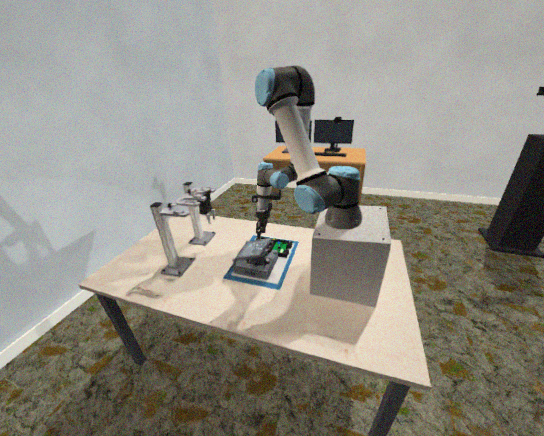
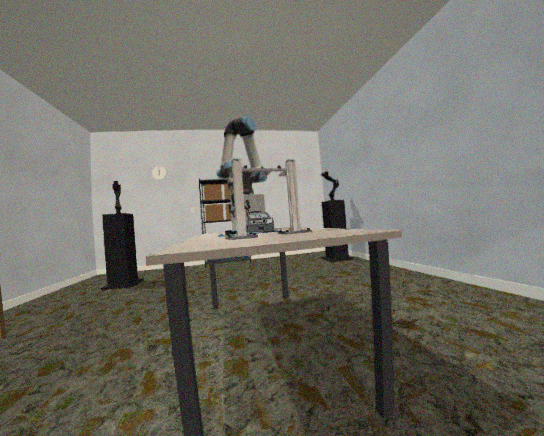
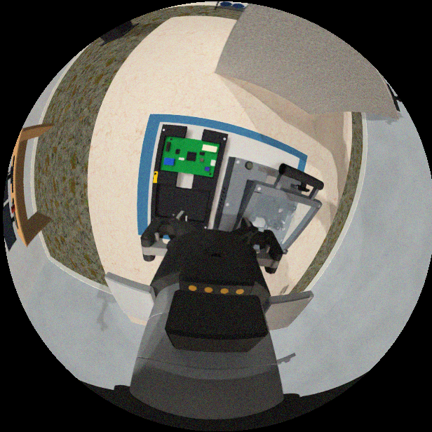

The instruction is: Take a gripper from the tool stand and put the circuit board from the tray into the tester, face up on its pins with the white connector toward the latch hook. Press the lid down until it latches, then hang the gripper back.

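Pixels of known places: arm's base at its link origin: [image 1: 343,219] [image 2: 245,195].
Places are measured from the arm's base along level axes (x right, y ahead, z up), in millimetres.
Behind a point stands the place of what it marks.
The green circuit board [image 1: 281,247] {x 128, y 330, z -302 mm} [image 3: 190,156] lies face up in the black tray [image 3: 218,192], its white connector toward the base-block side. The grey tester [image 1: 255,272] {x -134, y 376, z -280 mm} [image 3: 227,204] stands beside the tray. Its clear-paned lid [image 1: 256,248] {x -57, y 397, z -194 mm} [image 3: 316,216] is tilted down over the nest, with its black handle [image 3: 301,176] on the base-block side; whether it is latched cannot be told. My gripper [image 1: 259,235] [image 3: 214,221] is open and empty, above the far ends of the tray and tester. The latch hook is hidden. The tool stand [image 1: 167,235] {x -192, y 817, z -111 mm} [image 2: 291,200] {x -167, y 860, z -155 mm} holds another gripper [image 1: 205,202].
A blue-bordered mat [image 1: 254,284] {x -173, y 368, z -321 mm} [image 3: 144,175] lies under the tray and tester. The arm's grey base block [image 1: 347,267] {x -147, y -44, z -132 mm} [image 3: 300,60] stands on the table [image 1: 200,310] {x -391, y 527, z -321 mm} [image 2: 350,235] {x -254, y 1238, z -322 mm} beside it. The stand's two posts rise on the other side.
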